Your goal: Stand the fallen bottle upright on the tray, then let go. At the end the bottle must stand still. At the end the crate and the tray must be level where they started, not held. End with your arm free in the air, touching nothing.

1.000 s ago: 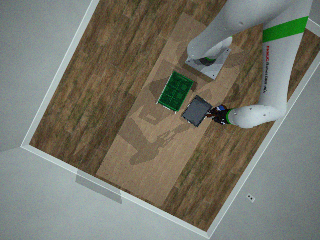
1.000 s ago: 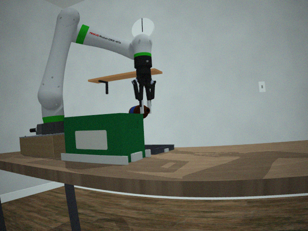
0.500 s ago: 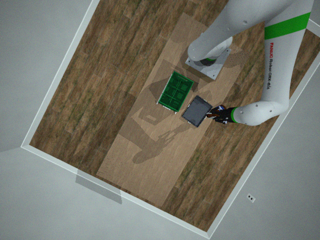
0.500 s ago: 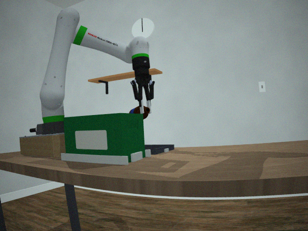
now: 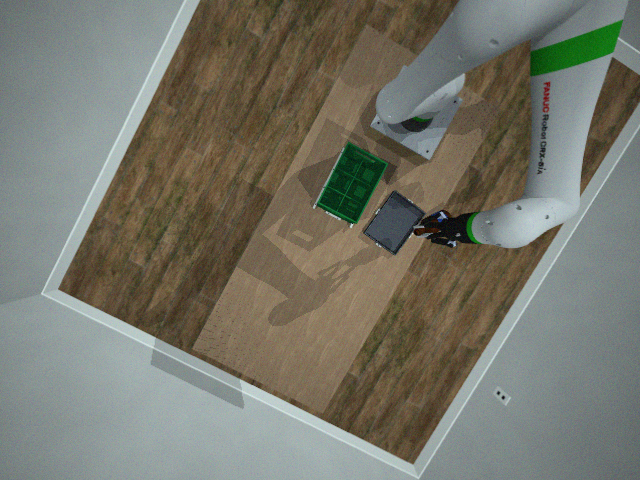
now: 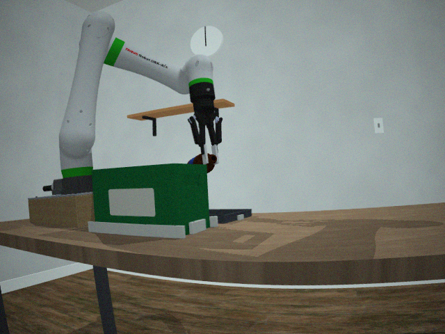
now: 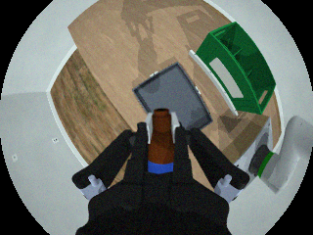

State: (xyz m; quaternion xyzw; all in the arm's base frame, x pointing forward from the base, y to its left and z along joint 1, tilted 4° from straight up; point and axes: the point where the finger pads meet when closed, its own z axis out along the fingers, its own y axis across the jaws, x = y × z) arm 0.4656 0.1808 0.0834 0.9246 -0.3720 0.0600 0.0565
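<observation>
The bottle is 4 cm behind my hand, 3 cm to the left of it and 3 cm below it. From my hand the other things lie so: green crate 8 cm behind, 33 cm to the right, 14 cm below; tray 1 cm behind, 5 cm to the right, 21 cm below.
</observation>
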